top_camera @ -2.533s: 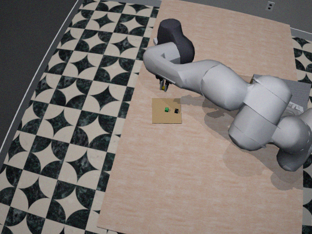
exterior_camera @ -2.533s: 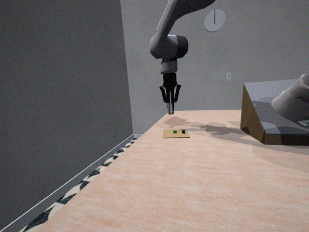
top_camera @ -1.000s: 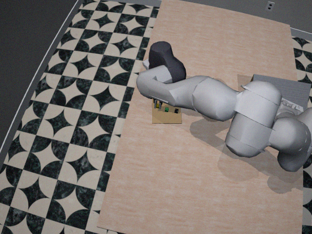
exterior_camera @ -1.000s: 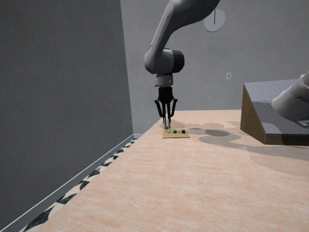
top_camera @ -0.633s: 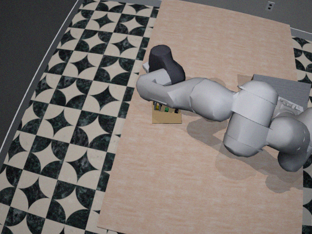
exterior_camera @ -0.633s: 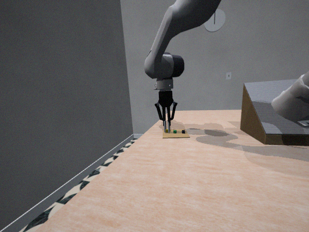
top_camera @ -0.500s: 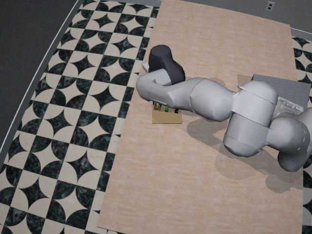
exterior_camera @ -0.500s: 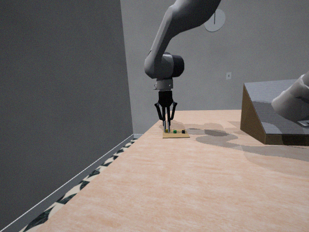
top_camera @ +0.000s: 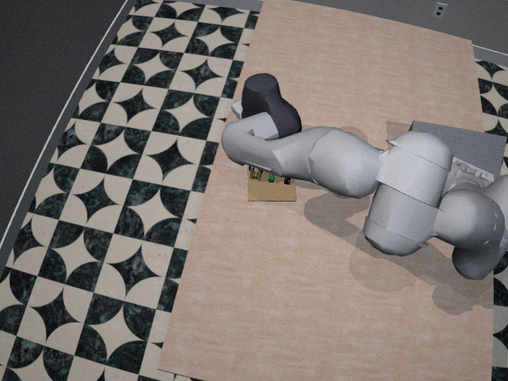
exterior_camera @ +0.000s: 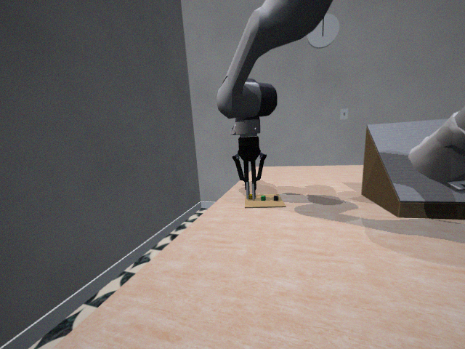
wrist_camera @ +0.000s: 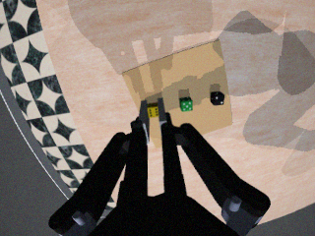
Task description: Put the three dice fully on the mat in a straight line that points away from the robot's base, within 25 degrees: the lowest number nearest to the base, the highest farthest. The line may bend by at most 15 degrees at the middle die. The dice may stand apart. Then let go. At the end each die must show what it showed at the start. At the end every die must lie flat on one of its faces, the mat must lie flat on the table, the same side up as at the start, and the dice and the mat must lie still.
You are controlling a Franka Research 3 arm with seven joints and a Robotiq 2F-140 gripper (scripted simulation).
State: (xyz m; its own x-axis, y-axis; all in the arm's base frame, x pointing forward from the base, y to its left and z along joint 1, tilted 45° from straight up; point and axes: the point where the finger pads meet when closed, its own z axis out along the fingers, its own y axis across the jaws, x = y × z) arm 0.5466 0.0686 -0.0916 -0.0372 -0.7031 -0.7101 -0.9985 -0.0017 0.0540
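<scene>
Now: hand 3 cm above the yellow die. The rest, counted from my hand: green die (5 cm behind, 3 cm below); then tan mat (5 cm behind, 4 cm below); then black die (9 cm behind, 3 cm below).
</scene>
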